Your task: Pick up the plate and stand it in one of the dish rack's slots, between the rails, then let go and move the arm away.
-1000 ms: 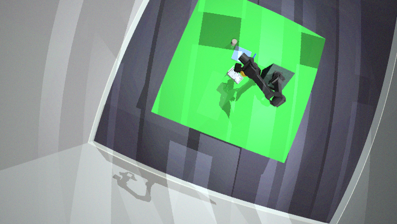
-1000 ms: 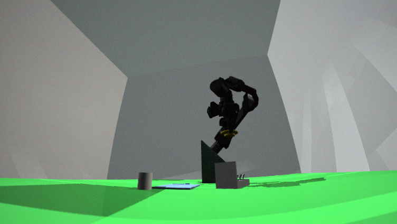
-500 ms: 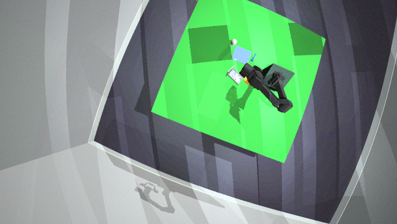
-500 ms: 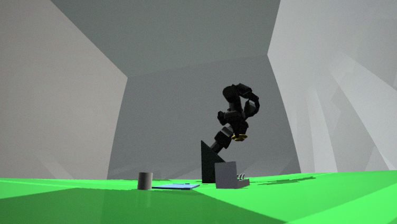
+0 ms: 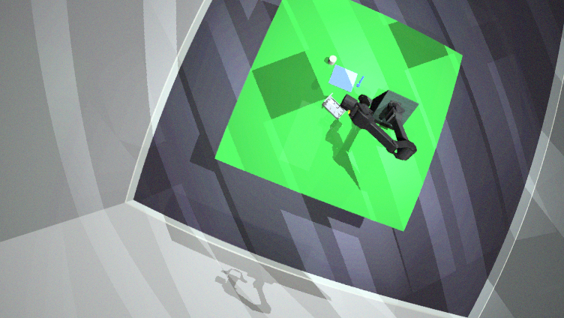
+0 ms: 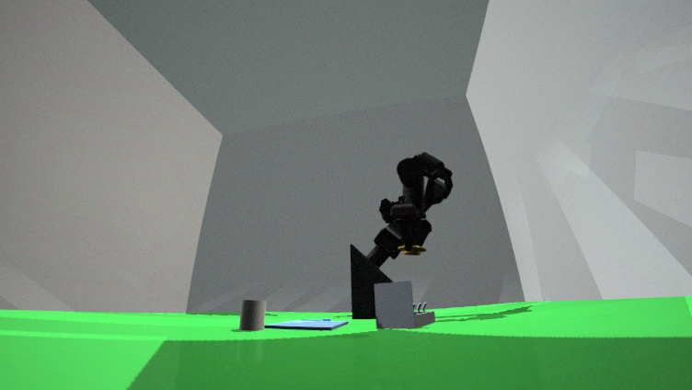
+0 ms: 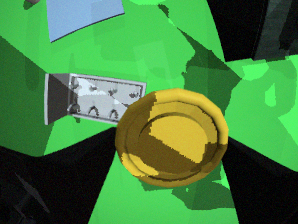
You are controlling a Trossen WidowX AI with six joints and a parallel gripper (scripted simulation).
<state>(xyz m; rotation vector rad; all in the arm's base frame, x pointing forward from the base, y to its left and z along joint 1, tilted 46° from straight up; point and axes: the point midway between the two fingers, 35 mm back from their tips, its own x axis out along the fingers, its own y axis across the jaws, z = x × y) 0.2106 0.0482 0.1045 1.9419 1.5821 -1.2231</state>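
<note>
Right now the grey dish rack is 90 mm ahead of my gripper tip, 40 mm to the right of it and 130 mm below it. The rest, counted from my gripper tip: yellow plate: 10 mm above; light-blue mat: 80 mm ahead, 230 mm to the right, 160 mm below; blue spoon: 30 mm behind, 240 mm to the right, 150 mm below.
</note>
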